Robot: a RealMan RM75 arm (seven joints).
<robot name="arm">
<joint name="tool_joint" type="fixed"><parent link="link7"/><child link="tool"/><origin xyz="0 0 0"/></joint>
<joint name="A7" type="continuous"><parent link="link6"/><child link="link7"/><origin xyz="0 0 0.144"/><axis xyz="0 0 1"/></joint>
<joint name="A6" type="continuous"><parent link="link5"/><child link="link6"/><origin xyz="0 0 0"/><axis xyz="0 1 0"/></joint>
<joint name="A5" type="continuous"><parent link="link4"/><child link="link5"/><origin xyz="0 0 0.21"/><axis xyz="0 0 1"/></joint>
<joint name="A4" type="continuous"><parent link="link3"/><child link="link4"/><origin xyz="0 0 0"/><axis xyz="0 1 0"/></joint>
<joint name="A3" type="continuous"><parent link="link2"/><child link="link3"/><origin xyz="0 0 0.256"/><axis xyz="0 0 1"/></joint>
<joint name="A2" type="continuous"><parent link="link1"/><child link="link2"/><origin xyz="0 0 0"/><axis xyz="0 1 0"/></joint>
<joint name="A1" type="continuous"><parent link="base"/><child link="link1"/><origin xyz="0 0 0.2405"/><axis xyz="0 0 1"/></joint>
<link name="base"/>
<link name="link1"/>
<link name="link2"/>
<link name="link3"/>
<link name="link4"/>
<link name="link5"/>
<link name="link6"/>
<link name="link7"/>
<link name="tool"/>
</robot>
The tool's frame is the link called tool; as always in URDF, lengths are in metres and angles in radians. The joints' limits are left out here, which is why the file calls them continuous.
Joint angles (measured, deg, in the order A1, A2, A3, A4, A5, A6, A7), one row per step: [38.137 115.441 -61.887 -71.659 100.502 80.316 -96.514]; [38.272 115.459 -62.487 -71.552 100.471 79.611 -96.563]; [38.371 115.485 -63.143 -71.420 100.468 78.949 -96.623]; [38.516 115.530 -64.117 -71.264 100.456 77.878 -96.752]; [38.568 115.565 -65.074 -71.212 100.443 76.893 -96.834]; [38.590 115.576 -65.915 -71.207 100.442 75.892 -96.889]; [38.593 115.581 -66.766 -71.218 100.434 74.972 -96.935]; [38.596 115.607 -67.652 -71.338 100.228 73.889 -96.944]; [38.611 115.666 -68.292 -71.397 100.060 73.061 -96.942]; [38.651 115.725 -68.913 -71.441 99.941 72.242 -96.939]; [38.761 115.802 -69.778 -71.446 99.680 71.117 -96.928]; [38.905 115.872 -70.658 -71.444 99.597 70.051 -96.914]
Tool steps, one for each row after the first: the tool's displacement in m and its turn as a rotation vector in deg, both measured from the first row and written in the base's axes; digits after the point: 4 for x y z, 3 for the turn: [-0.0014 0.0010 -0.0022 0.018 -0.143 -0.147]; [-0.0026 0.0018 -0.0048 -0.047 -0.301 -0.282]; [-0.0045 0.0031 -0.0085 -0.027 -0.535 -0.487]; [-0.0061 0.0039 -0.0120 -0.016 -0.797 -0.677]; [-0.0074 0.0049 -0.0148 0.111 -0.998 -0.932]; [-0.0086 0.0056 -0.0176 0.186 -1.240 -1.138]; [-0.0099 0.0064 -0.0206 0.415 -1.627 -1.405]; [-0.0108 0.0072 -0.0230 0.574 -1.878 -1.641]; [-0.0120 0.0079 -0.0253 0.725 -2.072 -1.854]; [-0.0135 0.0089 -0.0288 0.921 -2.442 -2.145]; [-0.0156 0.0097 -0.0321 1.031 -2.672 -2.329]
